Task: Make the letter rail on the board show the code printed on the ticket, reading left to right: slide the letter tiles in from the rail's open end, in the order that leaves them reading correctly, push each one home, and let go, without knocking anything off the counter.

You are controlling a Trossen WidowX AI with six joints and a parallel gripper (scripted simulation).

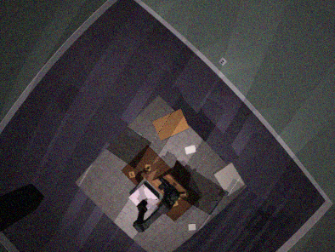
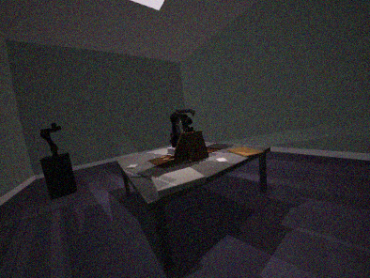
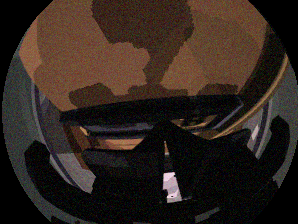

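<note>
Now: gripper tip 80 mm above the white ticket, 60 mm past it and 10 mm to the left of it. Also, from my gripper tip: small white card (360 mm ahead, 160 mm below, 30 mm to the left); brown mat (160 mm below, 130 mm behind, 40 mm to the left); tan letter tile (30 mm to the right).
</note>
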